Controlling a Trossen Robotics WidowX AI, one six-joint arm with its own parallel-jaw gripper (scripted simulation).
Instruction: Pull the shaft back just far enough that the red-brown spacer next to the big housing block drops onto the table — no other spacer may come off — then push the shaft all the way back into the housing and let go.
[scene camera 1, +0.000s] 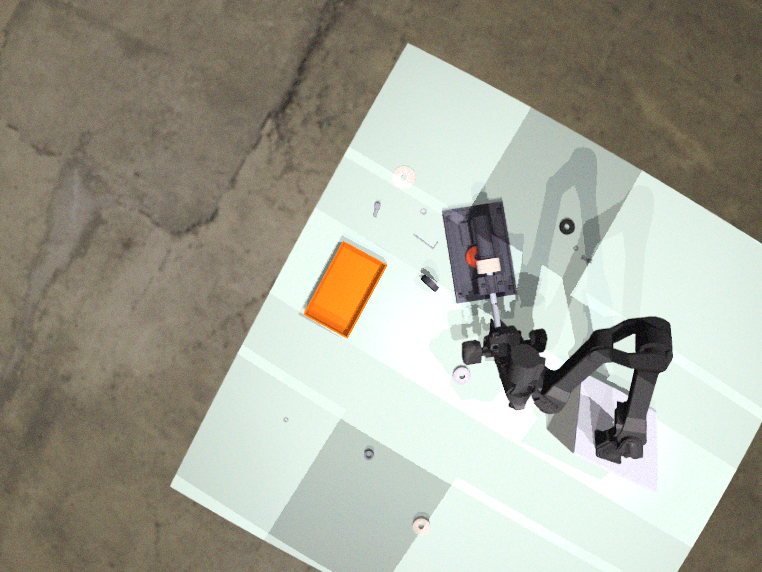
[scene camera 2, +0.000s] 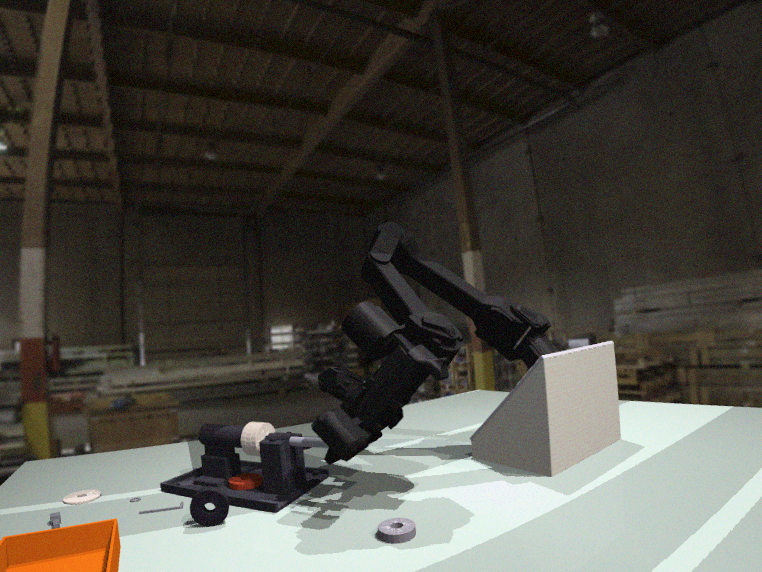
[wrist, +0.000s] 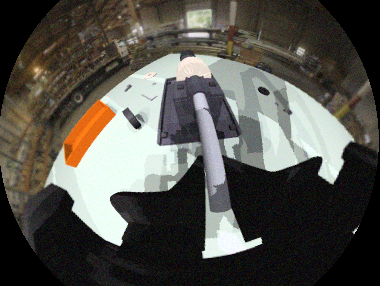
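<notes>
My gripper (scene camera 1: 494, 319), (scene camera 2: 329, 460), (wrist: 207, 158) is visible. Grey shaft (wrist: 215, 174) visible. The housing block (scene camera 1: 484, 226), (scene camera 2: 285, 478) is seen as well. Also visible: an orange bin (scene camera 1: 352, 276), (wrist: 93, 122).
</notes>
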